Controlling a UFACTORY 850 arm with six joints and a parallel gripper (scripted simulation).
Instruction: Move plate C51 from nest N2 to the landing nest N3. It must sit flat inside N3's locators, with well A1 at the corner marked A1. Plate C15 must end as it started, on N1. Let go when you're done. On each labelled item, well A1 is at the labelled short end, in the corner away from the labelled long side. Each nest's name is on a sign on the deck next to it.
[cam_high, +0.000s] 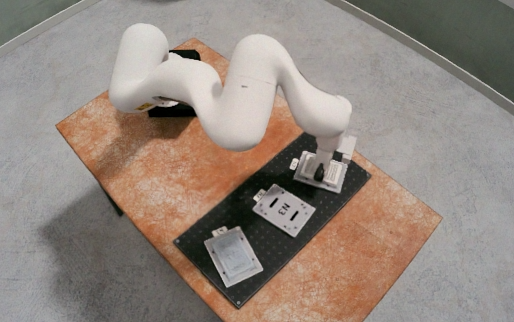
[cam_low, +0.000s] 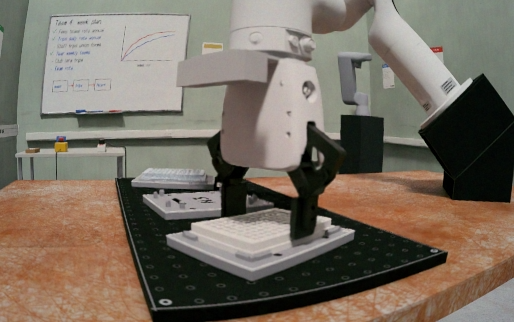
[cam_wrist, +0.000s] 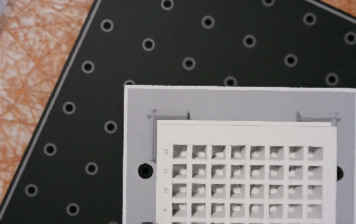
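The plate lies 10 mm below my hand. The rest, counted from my hand: plate C15: 10 mm behind, 420 mm to the right, 10 mm below; nest N2: 20 mm below.
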